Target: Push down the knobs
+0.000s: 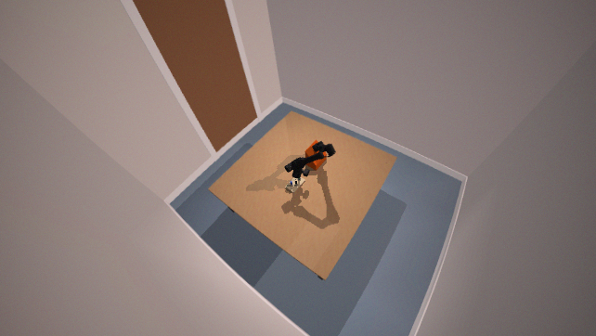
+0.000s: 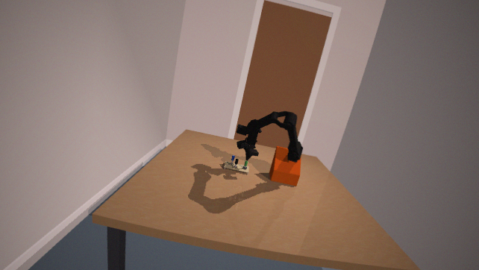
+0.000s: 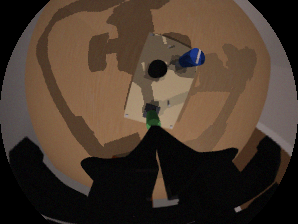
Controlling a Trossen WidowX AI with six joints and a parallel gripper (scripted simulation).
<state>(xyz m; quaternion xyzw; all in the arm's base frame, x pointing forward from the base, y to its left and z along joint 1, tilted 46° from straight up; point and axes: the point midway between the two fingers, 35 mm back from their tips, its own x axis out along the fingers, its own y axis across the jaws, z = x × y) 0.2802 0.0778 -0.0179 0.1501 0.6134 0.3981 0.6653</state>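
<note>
The green knob is 2 cm below my gripper tip. Round my gripper tip: blue knob (9 cm ahead, 1 cm to the right, 1 cm below).
</note>
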